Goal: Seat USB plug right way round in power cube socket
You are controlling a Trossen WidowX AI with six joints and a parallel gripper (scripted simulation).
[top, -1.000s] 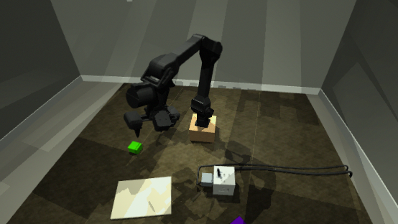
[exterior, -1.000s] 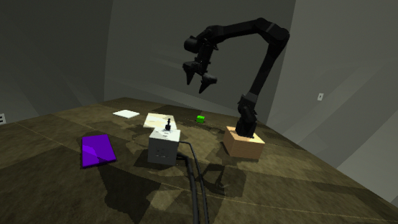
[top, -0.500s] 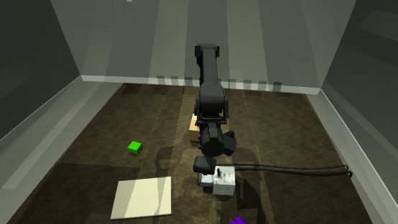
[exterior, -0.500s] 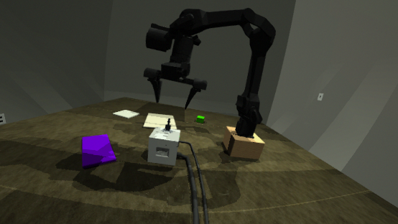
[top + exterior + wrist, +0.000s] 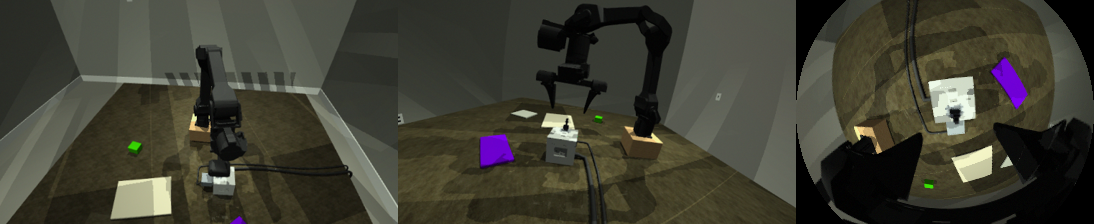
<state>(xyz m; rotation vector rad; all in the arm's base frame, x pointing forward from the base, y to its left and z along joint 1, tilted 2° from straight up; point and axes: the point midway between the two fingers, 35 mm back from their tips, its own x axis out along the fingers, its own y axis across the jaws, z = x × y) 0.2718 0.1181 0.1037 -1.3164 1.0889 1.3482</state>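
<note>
My gripper tip is now 40 mm above the dark USB plug and 10 mm to the right of it. Round my gripper tip: purple flat block 180 mm ahead, 130 mm below, 80 mm to the left; then cream sheet 260 mm to the right, 130 mm below, 120 mm ahead; then small green cube 400 mm to the right, 120 mm below, 80 mm behind.
</note>
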